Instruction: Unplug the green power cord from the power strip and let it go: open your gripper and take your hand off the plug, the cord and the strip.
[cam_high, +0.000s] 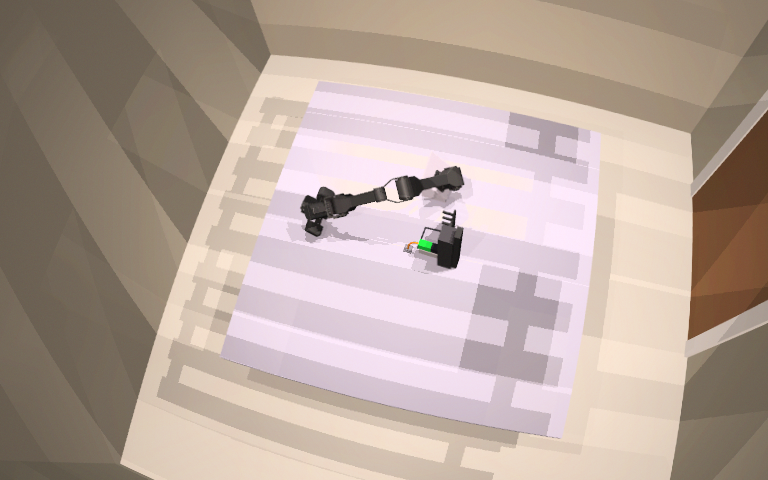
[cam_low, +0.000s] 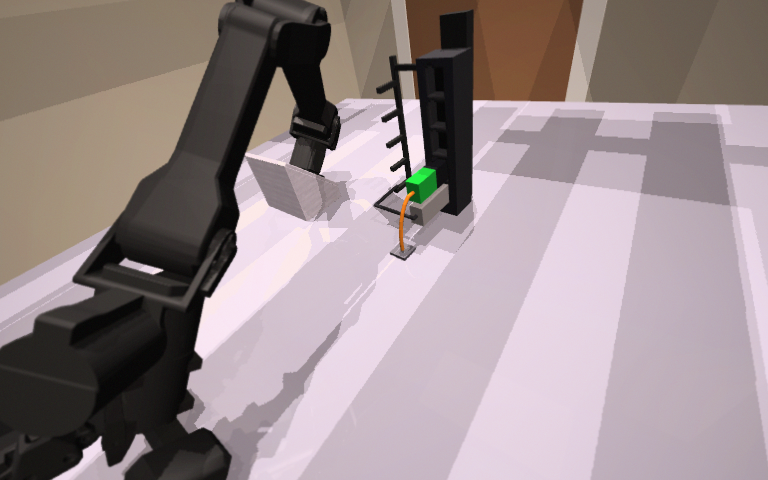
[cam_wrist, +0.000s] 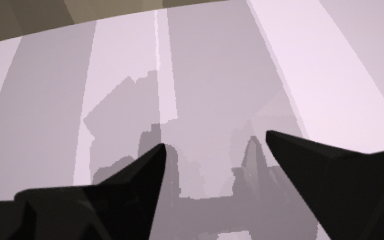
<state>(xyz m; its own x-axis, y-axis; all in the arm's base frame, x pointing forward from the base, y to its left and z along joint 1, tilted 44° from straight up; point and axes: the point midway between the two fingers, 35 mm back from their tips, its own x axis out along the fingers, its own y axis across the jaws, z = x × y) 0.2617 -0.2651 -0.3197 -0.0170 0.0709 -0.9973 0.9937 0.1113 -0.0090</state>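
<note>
My gripper tip is now 490 mm to the right of the green plug and 80 mm below it.
</note>
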